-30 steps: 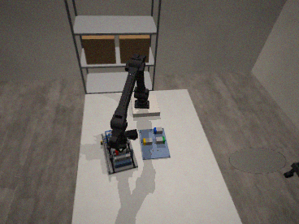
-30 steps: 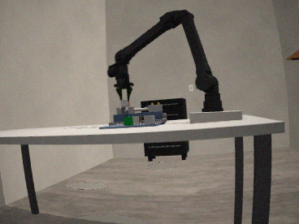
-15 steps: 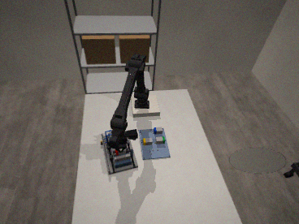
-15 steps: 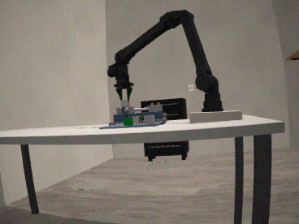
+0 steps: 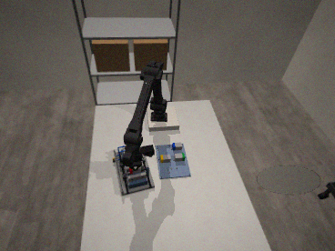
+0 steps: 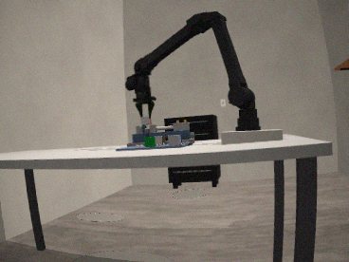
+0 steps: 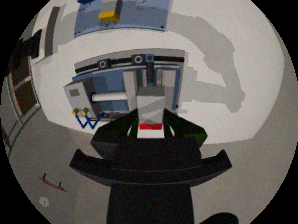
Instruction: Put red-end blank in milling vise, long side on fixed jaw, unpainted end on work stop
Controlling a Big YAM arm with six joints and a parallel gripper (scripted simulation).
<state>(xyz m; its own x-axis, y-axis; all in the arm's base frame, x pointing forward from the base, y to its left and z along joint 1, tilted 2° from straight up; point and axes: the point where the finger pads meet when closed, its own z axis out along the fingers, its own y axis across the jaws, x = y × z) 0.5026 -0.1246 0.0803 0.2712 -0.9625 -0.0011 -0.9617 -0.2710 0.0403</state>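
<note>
Now: the red-ended blank 2 cm below my hand. The rest, counted from my hand: yellow-ended blank (14 cm behind, 18 cm to the left, 11 cm below); green-ended blank (16 cm behind, 26 cm to the left, 11 cm below); blue plate (15 cm behind, 22 cm to the left, 13 cm below).
</note>
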